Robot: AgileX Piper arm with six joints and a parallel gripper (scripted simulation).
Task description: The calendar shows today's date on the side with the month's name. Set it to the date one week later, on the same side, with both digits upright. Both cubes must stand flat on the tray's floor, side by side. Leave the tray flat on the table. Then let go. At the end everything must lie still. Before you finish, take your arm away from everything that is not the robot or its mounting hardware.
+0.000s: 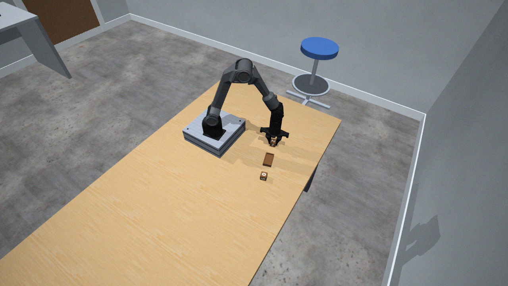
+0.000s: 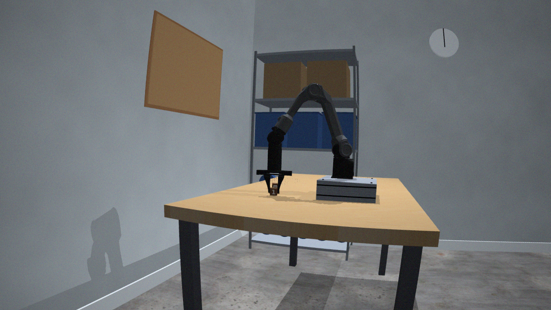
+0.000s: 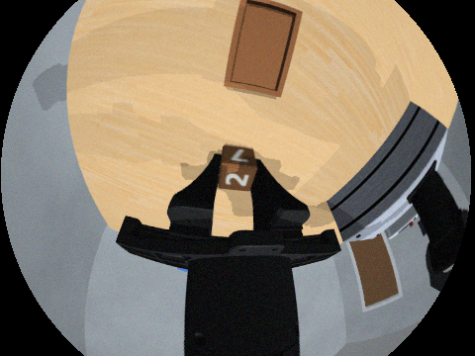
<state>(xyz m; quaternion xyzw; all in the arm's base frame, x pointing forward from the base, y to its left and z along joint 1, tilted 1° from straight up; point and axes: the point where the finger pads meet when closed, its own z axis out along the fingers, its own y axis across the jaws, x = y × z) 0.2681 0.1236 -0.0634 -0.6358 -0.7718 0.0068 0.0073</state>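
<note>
My gripper is now 40 mm short of the brown digit cube and 210 mm to the left of it. The rest, counted from my hand: brown tray 20 mm ahead, 100 mm to the right, 10 mm below.
</note>
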